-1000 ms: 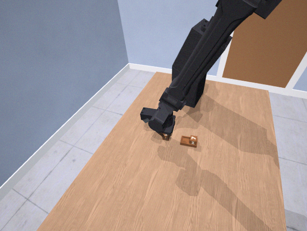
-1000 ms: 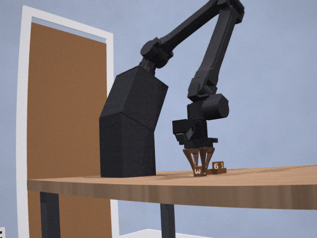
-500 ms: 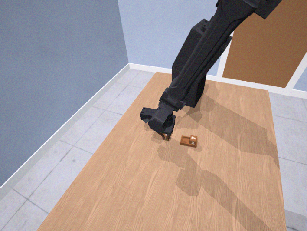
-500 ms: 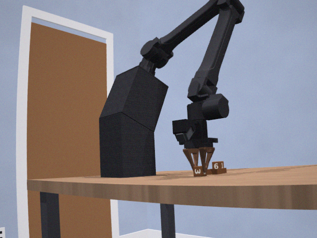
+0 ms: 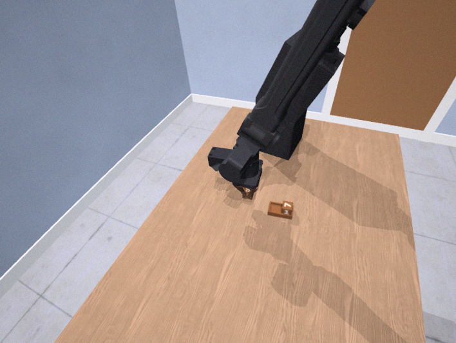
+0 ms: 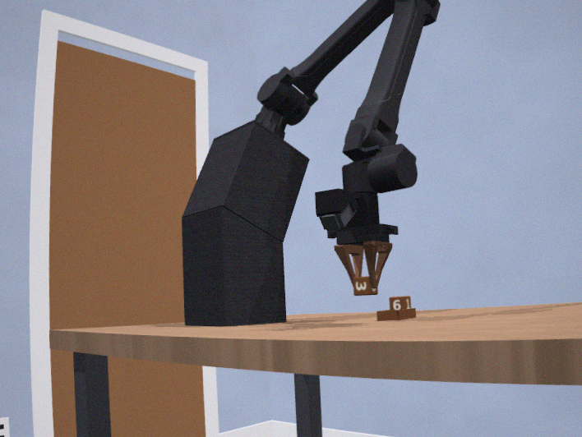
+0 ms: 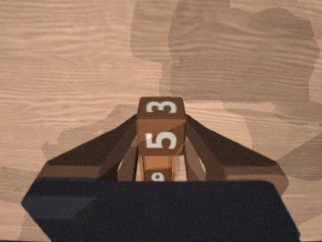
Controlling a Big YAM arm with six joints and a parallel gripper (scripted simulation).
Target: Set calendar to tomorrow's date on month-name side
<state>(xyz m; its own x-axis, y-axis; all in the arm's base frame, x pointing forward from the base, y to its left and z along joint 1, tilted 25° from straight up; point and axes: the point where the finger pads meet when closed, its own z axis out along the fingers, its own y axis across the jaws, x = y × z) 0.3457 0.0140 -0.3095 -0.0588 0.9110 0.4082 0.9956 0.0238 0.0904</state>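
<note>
The brown tray is 100 mm to the left of my hand and 60 mm below it.
</note>
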